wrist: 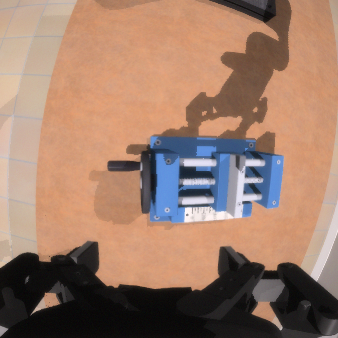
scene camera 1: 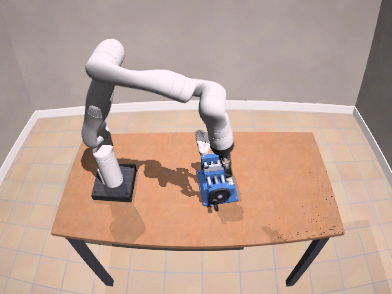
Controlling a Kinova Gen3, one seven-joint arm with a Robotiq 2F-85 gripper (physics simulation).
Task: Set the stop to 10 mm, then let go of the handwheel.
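Frame: origin at the arm's base, x ahead, y left, z up, level; millimetres.
Seen in the pictures: gripper, fingertip midpoint: [wrist: 157, 258]; arm's base at its link origin: [scene camera 1: 113, 179].
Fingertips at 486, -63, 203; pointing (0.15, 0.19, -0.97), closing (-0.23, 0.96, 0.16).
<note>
Offsets run from my fingertips to a thing's top centre, as dx, dy, dz. "spot": to the spot under its first point. Level surfaces: height alone.
The blue device [scene camera 1: 209, 157] [wrist: 165, 187] lies on the table. Its black handwheel @(spot: -19, -9, -164) [scene camera 1: 219, 196] [wrist: 145, 183] faces the front edge in the scene view and shows edge-on in the wrist view. The dark crank handle @(-30, -36, -180) [scene camera 1: 216, 207] [wrist: 123, 165] sticks out from the wheel. The light grey stop plate @(-43, +116, -118) [scene camera 1: 213, 169] [wrist: 234, 192] sits against a blue block on the rods. The white scale @(spot: +13, +126, -186) [wrist: 215, 214] runs along one side; its marks are too small to read. My gripper [scene camera 1: 227, 167] [wrist: 157, 258] is open and empty, above and to the scale side of the device, apart from the handwheel.
The robot's dark base [scene camera 1: 114, 190] [wrist: 250, 7] stands at the left of the wooden table @(dz -242) [scene camera 1: 280, 175] [wrist: 115, 65]. The arm reaches over from the left and its shadow falls between base and device. The table's front edge lies beyond the crank handle.
</note>
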